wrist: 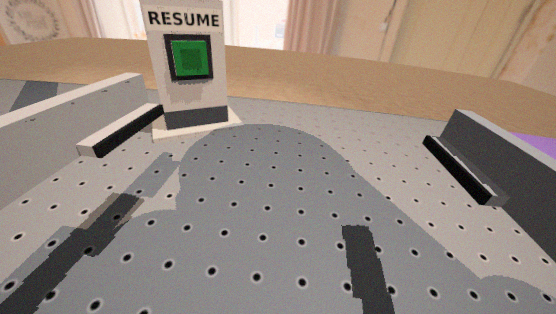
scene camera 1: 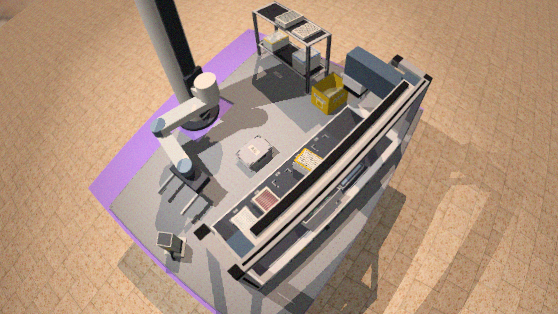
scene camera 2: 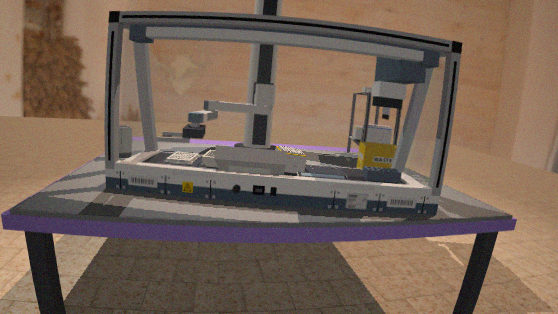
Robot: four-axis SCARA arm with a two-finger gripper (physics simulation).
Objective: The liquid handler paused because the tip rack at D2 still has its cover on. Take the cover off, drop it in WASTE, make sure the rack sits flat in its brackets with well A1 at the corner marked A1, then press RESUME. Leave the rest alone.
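Places are measured from the arm's base along level axes (x ahead, y left, z up), in millimetres.
Pixels of known places: gripper, fingertip midpoint: (wrist: 294, 107) (scene camera 1: 169, 203) (scene camera 2: 159, 136).
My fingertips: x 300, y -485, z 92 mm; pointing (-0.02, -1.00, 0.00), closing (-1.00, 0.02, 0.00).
Ahead of a thing's pixels: the offset from my fingertips to its top centre. "*": to the spot under its first point.
A tip rack (scene camera 1: 308, 160) (scene camera 2: 291, 150) with a yellow rim and a bare perforated top sits on the deck, partly behind the front beam. No cover shows on it. Its A1 mark and exact seating are too small to tell. The yellow WASTE bin @(dx +265, dy +927, dz +56 mm) (scene camera 1: 321, 102) (scene camera 2: 377, 156) has something pale inside. The RESUME box @(dx +119, dy -134, dz +51 mm) (scene camera 1: 169, 242) (wrist: 195, 95) stands upright, its green button @(dx +103, dy -109, dz +15 mm) (wrist: 191, 59) facing the wrist camera. My gripper (scene camera 1: 171, 203) (wrist: 294, 107) is open and empty, above the table and short of the box, with the button left of the middle between its fingers.
A pale lidded box @(dx +141, dy +445, dz -24 mm) (scene camera 1: 254, 150) stands on the table before the deck. A red-topped rack @(dx +362, dy +269, dz +4 mm) (scene camera 1: 266, 200) and a white rack (scene camera 1: 244, 220) (scene camera 2: 183, 157) sit on the deck. The liquid handler's frame @(* dx +543, dy -33, dz +204 mm) (scene camera 2: 114, 90) surrounds it. A shelf unit @(* dx +143, dy +905, dz +105 mm) (scene camera 1: 308, 70) stands behind the bin.
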